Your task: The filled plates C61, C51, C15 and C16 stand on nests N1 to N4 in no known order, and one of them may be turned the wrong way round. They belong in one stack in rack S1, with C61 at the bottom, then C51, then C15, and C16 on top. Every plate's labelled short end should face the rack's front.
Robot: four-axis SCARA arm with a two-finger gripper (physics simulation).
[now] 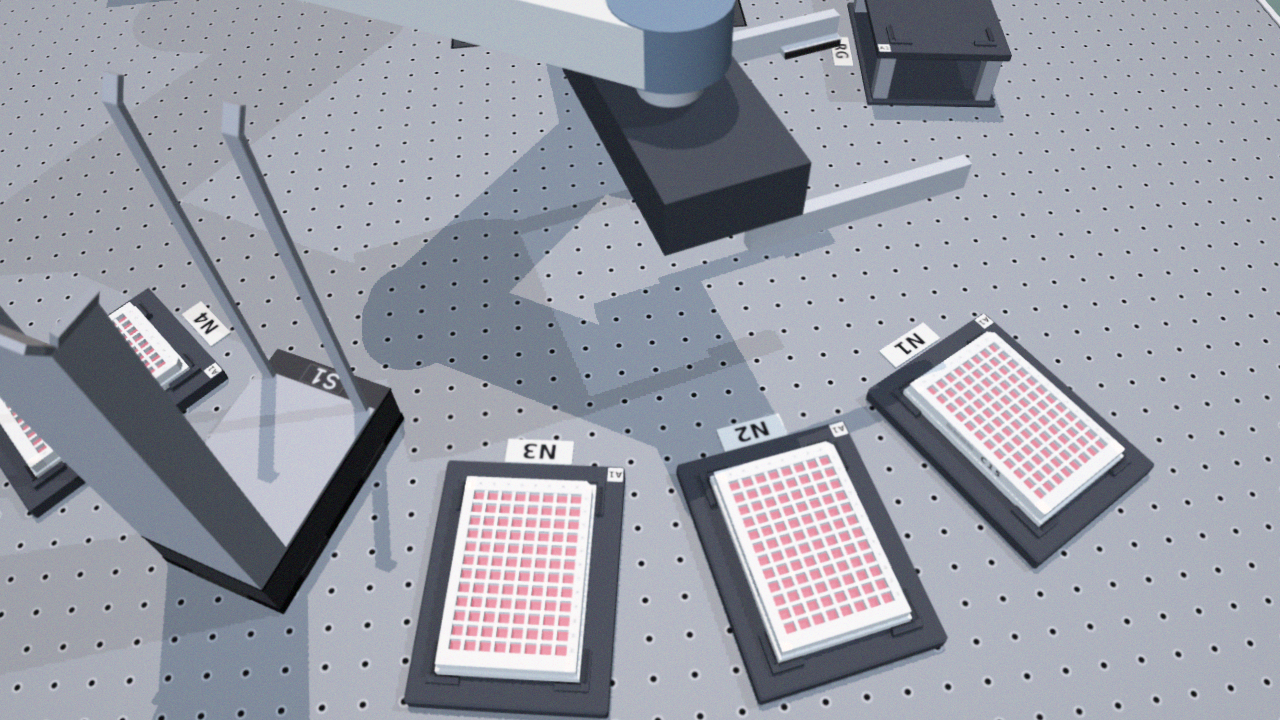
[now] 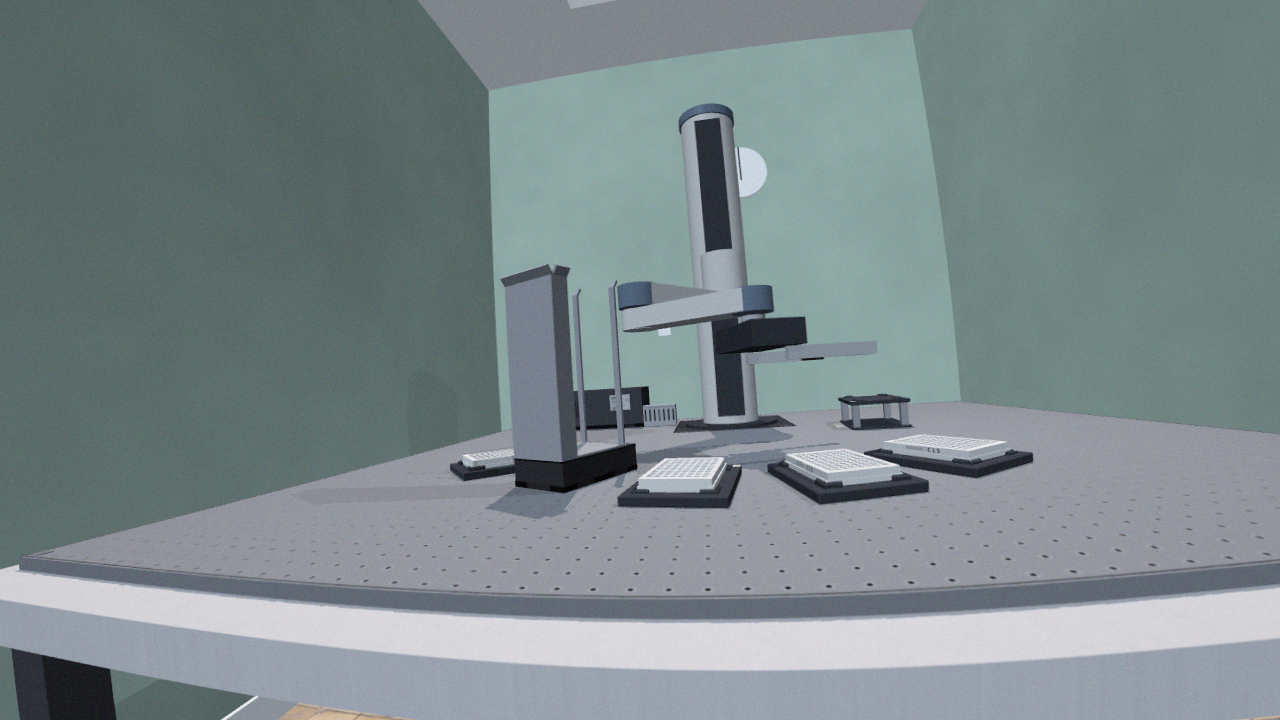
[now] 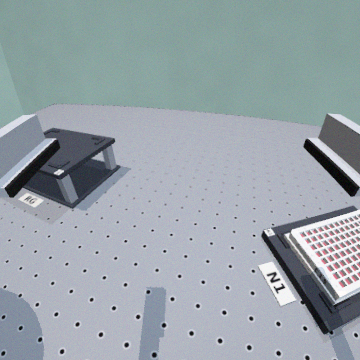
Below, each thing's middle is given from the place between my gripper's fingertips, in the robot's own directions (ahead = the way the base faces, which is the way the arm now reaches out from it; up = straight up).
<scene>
My gripper is now 180 mm short of the nest N1 point(image 1: 952, 465), 160 mm above it and 70 mm to the right of it. Also, from my hand: nest N2 point(image 2: 805, 485): 250 mm ahead, 160 mm below, 90 mm to the right; stand RG point(image 3: 78, 147): 250 mm behind, 120 mm to the left, 110 mm below; nest N3 point(image 1: 599, 631): 270 mm to the right, 250 mm ahead, 160 mm below.
</scene>
